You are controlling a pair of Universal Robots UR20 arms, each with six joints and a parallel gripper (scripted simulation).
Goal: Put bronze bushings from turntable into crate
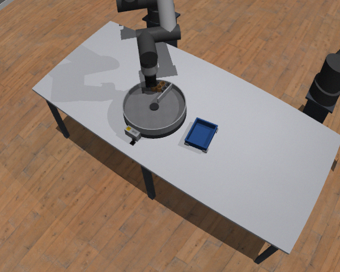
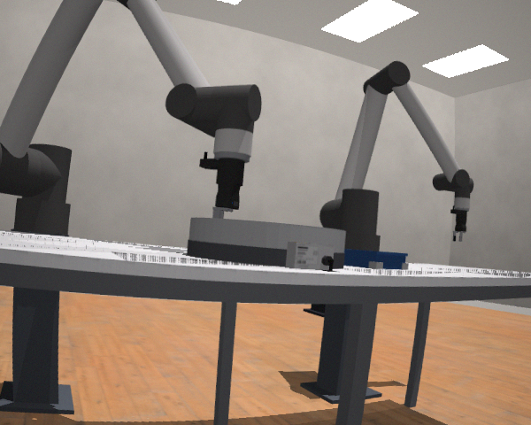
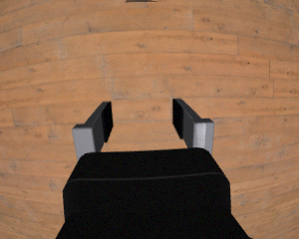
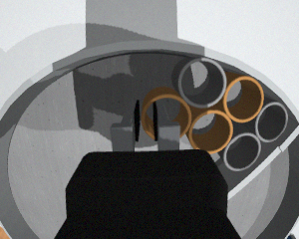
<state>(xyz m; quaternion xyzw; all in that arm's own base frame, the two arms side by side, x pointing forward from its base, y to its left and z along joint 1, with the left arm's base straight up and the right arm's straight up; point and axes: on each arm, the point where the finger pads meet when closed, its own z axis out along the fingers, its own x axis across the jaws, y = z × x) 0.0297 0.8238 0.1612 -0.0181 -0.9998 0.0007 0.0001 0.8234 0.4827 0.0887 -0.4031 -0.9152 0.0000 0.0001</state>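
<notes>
The blue crate lies 470 mm to the left of my right hand, 100 mm ahead of it and 60 mm below it.
</notes>
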